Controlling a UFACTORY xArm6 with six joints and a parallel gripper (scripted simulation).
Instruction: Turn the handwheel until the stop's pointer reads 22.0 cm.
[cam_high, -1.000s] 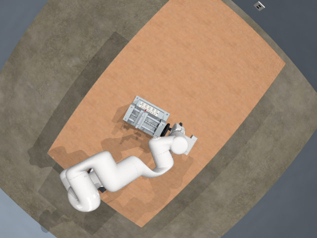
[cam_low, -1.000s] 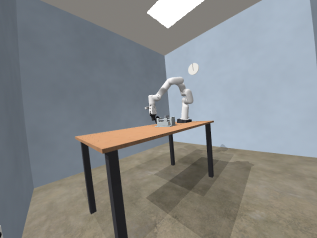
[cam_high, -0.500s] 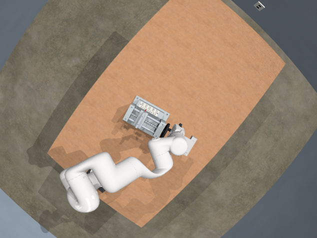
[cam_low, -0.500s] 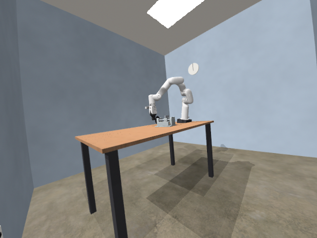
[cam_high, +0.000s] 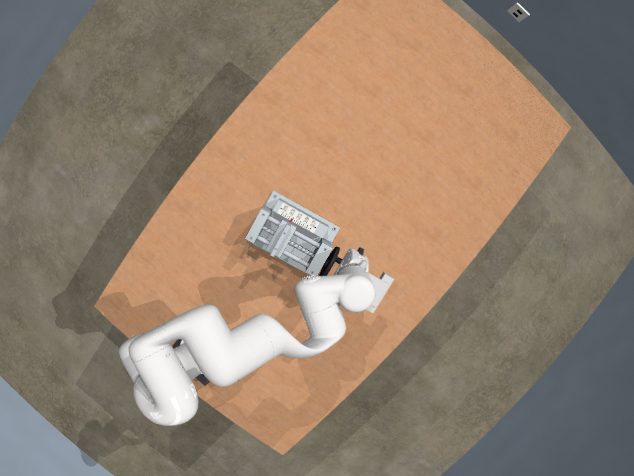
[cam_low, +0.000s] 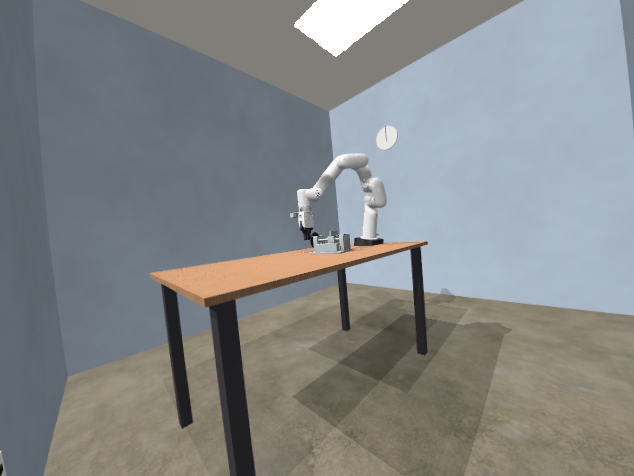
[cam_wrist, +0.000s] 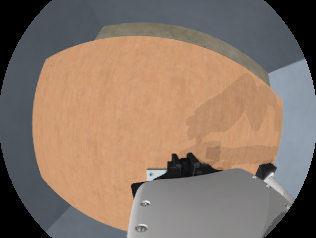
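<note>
The handwheel lies 20 mm to the left of my hand, 10 mm below it and 10 mm behind it.
</note>
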